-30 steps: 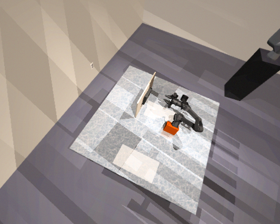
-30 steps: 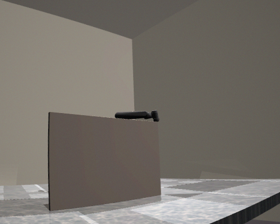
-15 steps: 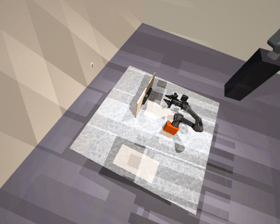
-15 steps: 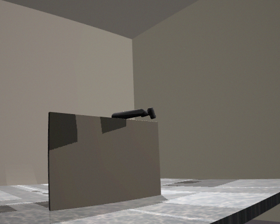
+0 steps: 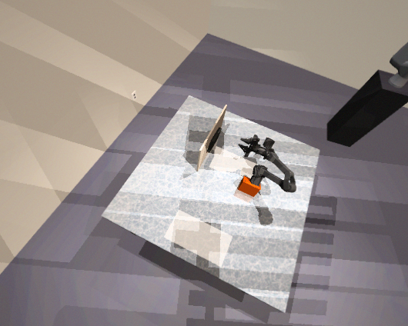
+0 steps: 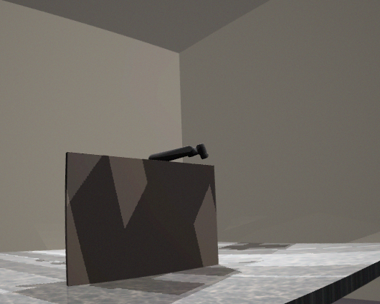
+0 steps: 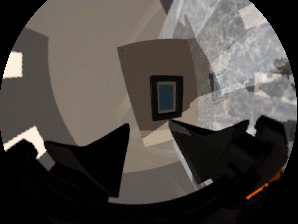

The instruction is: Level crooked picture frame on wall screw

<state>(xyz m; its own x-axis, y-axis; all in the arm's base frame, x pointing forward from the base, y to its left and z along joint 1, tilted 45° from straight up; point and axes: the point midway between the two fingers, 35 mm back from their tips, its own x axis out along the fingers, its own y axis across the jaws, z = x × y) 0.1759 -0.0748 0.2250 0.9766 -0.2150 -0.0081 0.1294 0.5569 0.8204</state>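
My gripper tip is 19 cm short of the picture frame, 9 cm above it and 2 cm to the left of it. The rest, counted from my gripper tip: wall panel 20 cm ahead, 10 cm below, 3 cm to the right.
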